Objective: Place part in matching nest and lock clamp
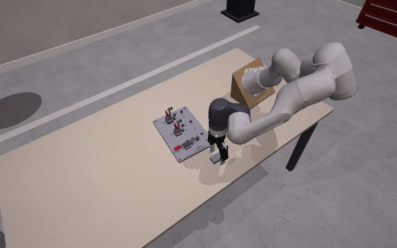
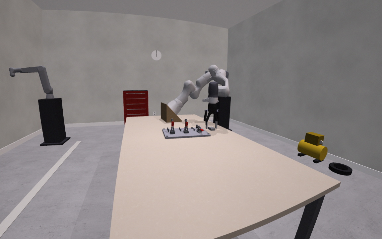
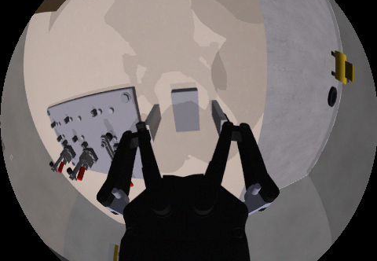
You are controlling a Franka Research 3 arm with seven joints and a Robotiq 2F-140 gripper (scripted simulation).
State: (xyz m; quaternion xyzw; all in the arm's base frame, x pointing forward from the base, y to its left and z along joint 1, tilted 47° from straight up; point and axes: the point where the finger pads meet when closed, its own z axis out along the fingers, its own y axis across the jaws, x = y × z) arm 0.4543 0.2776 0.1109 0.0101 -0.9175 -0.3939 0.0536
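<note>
The part lies 2 cm below my hand. The rest, counted from my hand: grey fixture plate: 6 cm ahead, 26 cm to the right, 3 cm below.
</note>
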